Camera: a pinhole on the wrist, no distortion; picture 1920 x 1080 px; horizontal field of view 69.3 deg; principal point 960.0 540.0 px. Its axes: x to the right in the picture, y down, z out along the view. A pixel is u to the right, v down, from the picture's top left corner.
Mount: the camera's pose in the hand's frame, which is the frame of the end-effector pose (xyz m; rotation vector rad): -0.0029 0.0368 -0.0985 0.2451 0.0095 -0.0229
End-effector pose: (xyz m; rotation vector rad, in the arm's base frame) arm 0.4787 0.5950 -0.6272 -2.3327 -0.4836 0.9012
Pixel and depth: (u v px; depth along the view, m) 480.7 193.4 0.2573
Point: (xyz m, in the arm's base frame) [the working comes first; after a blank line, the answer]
In the camera's frame: -0.0888 -0.0642 0.2573

0.3084 0.6667 -0.6099
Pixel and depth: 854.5 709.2 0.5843
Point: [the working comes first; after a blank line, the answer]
In the camera's frame: -0.0444 0.0712 0.5843

0.1054 0.7899 -0.8761
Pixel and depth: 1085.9 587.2 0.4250
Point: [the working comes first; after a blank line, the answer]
In the camera's frame: 0.0385 0.0144 0.4250

0.2783 0.7792 -0.8022
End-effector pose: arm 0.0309 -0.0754 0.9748 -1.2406 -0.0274 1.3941
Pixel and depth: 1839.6 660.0 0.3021
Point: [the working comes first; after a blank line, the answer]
In the camera's frame: 0.1913 0.0261 0.3021

-0.0351 0.1914 0.9502
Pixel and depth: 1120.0 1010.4 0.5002
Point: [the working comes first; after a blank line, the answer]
In the camera's frame: 0.0576 0.1694 0.5002

-0.2867 0.2124 1.0682
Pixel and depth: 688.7 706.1 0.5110
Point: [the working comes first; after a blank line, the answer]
In the camera's frame: -0.0998 0.0611 0.5110

-0.2490 0.1179 1.2303
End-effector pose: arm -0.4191 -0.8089 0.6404 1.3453 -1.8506 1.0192
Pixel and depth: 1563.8 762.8 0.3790
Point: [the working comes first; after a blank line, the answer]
In the camera's frame: 0.1648 0.0608 0.3790

-0.4790 -1.1303 0.6361
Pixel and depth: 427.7 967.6 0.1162
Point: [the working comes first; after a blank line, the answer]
In the camera's frame: -0.0445 0.0358 0.1162

-0.4496 -0.7994 0.5805
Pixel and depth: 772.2 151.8 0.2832
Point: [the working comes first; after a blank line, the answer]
In the camera's frame: -0.0383 -0.0791 0.2832

-0.3112 -0.9446 0.5505
